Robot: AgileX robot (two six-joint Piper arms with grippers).
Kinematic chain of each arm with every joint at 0, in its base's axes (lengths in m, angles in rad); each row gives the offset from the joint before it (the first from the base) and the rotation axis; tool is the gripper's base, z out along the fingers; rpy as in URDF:
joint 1: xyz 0 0 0.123 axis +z
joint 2: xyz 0 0 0 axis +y
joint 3: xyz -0.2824 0 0.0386 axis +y
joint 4: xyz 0.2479 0 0.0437 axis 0.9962 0 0.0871
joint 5: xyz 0 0 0 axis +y
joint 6: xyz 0.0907 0 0.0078 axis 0.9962 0 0.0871
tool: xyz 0 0 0 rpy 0 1.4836 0
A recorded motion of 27 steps. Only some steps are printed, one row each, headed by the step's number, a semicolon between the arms.
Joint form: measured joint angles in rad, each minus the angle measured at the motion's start. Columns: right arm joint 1, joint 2, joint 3, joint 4, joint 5, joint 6; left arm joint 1, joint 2, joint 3, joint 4, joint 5, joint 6.
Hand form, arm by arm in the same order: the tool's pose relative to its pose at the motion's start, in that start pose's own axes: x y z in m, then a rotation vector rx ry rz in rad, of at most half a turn. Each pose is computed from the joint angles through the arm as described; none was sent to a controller.
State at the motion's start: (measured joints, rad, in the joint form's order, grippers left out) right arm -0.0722 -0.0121 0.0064 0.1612 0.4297 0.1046; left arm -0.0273 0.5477 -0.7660 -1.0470 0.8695 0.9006
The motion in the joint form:
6: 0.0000 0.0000 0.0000 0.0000 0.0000 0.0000; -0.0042 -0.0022 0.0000 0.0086 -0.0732 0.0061
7: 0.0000 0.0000 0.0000 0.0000 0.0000 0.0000; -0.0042 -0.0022 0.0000 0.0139 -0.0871 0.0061
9: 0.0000 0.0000 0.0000 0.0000 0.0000 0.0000; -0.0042 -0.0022 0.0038 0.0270 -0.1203 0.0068
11: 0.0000 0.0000 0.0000 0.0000 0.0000 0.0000; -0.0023 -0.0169 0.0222 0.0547 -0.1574 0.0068
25: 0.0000 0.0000 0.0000 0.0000 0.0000 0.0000; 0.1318 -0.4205 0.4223 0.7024 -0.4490 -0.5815
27: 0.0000 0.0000 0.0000 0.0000 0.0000 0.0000; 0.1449 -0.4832 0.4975 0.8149 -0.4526 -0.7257
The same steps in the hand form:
6: 0.0000 0.0000 0.0000 0.0000 0.0000 0.0000; -0.0037 0.0048 -0.0006 -0.0574 -0.0416 0.0139
7: 0.0000 0.0000 0.0000 0.0000 0.0000 0.0000; -0.0043 0.0060 -0.0007 -0.0707 -0.0472 0.0175
9: 0.0000 0.0000 0.0000 0.0000 0.0000 0.0000; -0.0044 0.0091 -0.0006 -0.1024 -0.0575 0.0251
11: 0.0000 0.0000 0.0000 0.0000 0.0000 0.0000; -0.0006 0.0118 -0.0021 -0.1452 -0.0624 0.0424
25: 0.0000 0.0000 0.0000 0.0000 0.0000 0.0000; 0.1055 0.0302 -0.0403 -0.7176 -0.1113 -0.0174
27: 0.0000 0.0000 0.0000 0.0000 0.0000 0.0000; 0.1281 0.0334 -0.0417 -0.7731 -0.1081 -0.0702

